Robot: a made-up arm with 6 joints. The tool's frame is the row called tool.
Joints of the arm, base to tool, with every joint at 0 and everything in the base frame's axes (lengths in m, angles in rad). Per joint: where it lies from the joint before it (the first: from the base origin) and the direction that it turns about. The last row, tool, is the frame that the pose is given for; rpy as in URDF.
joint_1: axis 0 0 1 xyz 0.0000 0.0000 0.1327
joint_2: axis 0.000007 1 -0.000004 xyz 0.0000 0.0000 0.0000
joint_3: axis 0.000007 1 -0.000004 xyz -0.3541 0.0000 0.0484
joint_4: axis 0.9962 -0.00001 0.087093 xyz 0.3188 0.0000 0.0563
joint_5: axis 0.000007 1 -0.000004 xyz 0.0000 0.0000 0.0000
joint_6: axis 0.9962 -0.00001 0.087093 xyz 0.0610 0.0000 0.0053
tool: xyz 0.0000 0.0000 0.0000 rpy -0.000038 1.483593 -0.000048
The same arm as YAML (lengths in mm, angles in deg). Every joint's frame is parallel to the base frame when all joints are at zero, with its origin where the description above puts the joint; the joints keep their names.
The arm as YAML. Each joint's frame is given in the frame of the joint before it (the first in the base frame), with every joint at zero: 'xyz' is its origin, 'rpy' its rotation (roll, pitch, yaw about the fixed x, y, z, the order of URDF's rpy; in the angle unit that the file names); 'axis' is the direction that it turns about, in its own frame. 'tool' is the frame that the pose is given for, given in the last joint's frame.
units:
  length: mm
  angle: deg
joints:
  - name: joint_1
    type: revolute
    origin:
      xyz: [0.0, 0.0, 132.7]
      rpy: [0.0, 0.0, 0.0]
    axis: [0.0, 0.0, 1.0]
  - name: joint_2
    type: revolute
    origin:
      xyz: [0.0, 0.0, 0.0]
      rpy: [0.0, 0.0, 0.0]
    axis: [0.0, 1.0, 0.0]
  - name: joint_3
    type: revolute
    origin:
      xyz: [-354.1, 0.0, 48.4]
      rpy: [0.0, 0.0, 0.0]
    axis: [0.0, 1.0, 0.0]
  - name: joint_4
    type: revolute
    origin:
      xyz: [318.8, 0.0, 56.3]
      rpy: [0.0, 0.0, 0.0]
    axis: [0.9962, 0.0, 0.0871]
  - name: joint_5
    type: revolute
    origin:
      xyz: [0.0, 0.0, 0.0]
      rpy: [0.0, 0.0, 0.0]
    axis: [0.0, 1.0, 0.0]
  - name: joint_6
    type: revolute
    origin:
      xyz: [61.0, 0.0, 5.3]
      rpy: [0.0, 0.0, 0.0]
    axis: [0.9962, 0.0, 0.0871]
tool:
  origin:
    xyz: [0.0, 0.0, 0.0]
    rpy: [0.0, 85.0, 0.0]

